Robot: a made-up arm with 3 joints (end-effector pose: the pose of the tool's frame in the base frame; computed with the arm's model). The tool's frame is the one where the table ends. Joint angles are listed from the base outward.
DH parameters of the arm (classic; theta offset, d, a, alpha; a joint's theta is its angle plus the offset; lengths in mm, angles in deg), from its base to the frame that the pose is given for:
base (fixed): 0 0 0 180
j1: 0 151 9 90
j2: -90 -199 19 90
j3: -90 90 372 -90
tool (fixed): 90 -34 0 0
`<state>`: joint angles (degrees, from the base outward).
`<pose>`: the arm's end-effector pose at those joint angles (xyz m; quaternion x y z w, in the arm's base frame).
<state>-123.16 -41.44 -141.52</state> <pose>-0.1302 -0.0080 -0.3499 -0.5228 -0.7212 -0.4300 0.1471</pose>
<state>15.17 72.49 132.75</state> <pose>0.2802 -0.0464 0.0297 -0.7012 0.3324 0.4943 0.3919</pose>
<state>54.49 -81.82 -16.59</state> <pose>-0.3776 -0.4105 -0.2571 -0.1997 -0.6260 -0.2584 0.7081</pose>
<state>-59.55 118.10 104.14</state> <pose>0.3211 0.2679 -0.2544 0.6139 -0.2561 -0.7441 0.0615</pose>
